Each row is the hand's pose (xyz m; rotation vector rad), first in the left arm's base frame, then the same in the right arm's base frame.
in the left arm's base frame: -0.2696 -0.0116 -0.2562 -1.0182 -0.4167 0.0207
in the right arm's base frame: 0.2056 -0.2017 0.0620 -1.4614 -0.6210 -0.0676
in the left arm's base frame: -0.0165 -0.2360 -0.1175 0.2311 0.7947 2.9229
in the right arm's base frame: 0.3968 -0.3485 0.3368 -0.1326 1.3068 2.5766
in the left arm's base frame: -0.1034 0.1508 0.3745 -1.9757 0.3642 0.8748
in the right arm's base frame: 0.2442 0.2085 0.5931 -2.4210 0.4927 0.5408
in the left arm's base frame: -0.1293 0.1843 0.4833 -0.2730 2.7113 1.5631
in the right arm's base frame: 0.1986 0.2844 0.6691 -0.3551 2.7934 0.8556
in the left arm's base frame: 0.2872 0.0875 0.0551 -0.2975 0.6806 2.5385
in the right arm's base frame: 0.6870 0.0166 0.4327 -0.7072 1.1104 2.2336
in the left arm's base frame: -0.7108 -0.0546 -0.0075 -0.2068 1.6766 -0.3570
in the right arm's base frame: -0.2817 -0.1357 0.1907 -0.4161 1.3540 -0.7533
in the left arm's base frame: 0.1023 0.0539 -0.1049 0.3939 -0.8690 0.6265
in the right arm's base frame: 0.5396 -0.0801 0.2599 -0.0948 -0.9437 0.7972
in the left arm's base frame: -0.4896 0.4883 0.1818 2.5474 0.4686 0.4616
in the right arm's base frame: -0.0523 0.4360 0.1925 2.0579 0.3597 0.5729
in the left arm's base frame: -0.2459 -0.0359 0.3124 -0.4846 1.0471 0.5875
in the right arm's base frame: 0.1003 0.0134 0.5789 -0.8757 0.9494 0.2427
